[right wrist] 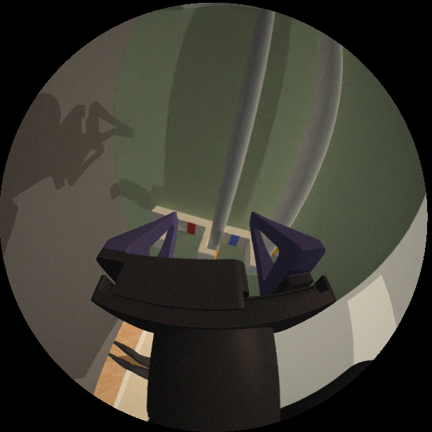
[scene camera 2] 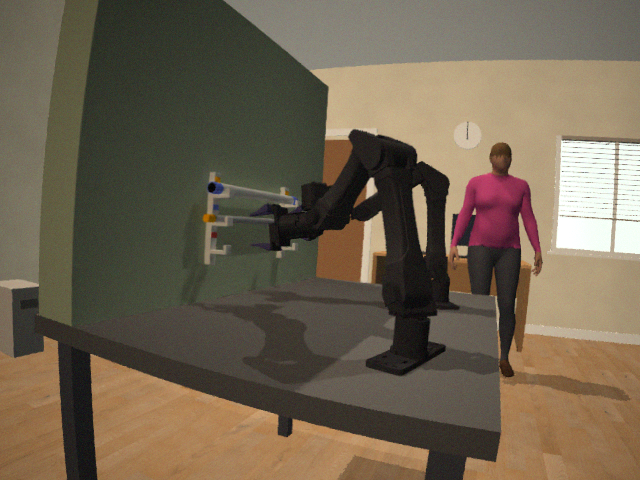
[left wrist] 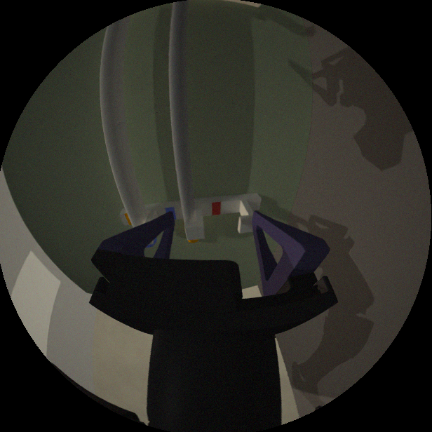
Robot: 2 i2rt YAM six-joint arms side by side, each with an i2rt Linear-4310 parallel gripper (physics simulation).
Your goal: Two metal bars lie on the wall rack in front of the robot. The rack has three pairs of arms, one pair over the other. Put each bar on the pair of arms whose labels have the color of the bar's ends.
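Places are measured from the left arm's base along level axes (x left, y back, z up), in millimetres.
Where they show: left gripper, fingertip midpoint: (scene camera 2: 250, 230); left arm's base, origin of the base link: (scene camera 2: 408, 357); right arm's base, origin of the base link: (scene camera 2: 438, 303).
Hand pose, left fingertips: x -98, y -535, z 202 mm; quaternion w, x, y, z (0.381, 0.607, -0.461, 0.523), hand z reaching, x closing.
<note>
Things, the pixels of their centre, and the offset from my left fingertips. "*": a spot on its surface instead. Level surfaces: height alone.
- thick bar with blue ends, body centre: (scene camera 2: 259, 195) dy -106, dx -126, dz +106 mm
- white rack, surface spot: (scene camera 2: 207, 252) * dy -75, dx +85, dz -67 mm
- thinner bar with orange ends, body centre: (scene camera 2: 257, 221) dy -112, dx -129, dz +26 mm
- dark table, its level: dz -202 mm
A thick bar with blue ends (scene camera 2: 253, 194) (left wrist: 111, 90) (right wrist: 324, 120) lies on the top arms of the white rack (scene camera 2: 207, 252) (left wrist: 230, 206) (right wrist: 200, 221), beside orange labels. A thinner bar with orange ends (scene camera 2: 245, 220) (left wrist: 177, 100) (right wrist: 246, 120) lies on the middle arms, beside blue labels. The bottom arms, with red labels, hold no bar. My left gripper (scene camera 2: 255, 228) (left wrist: 212, 216) is partly open around the thinner bar, which runs between its fingers nearer the upper one. My right gripper (right wrist: 213, 217) is partly open, its fingers on either side of the thinner bar; it is mostly hidden in the scene view.
The rack hangs on a green wall panel (scene camera 2: 155, 155) at the back of the dark table (scene camera 2: 217, 341). The thick bar runs above both grippers. A person in a pink top (scene camera 2: 499, 206) stands beyond the table by a wooden desk (scene camera 2: 522, 299).
</note>
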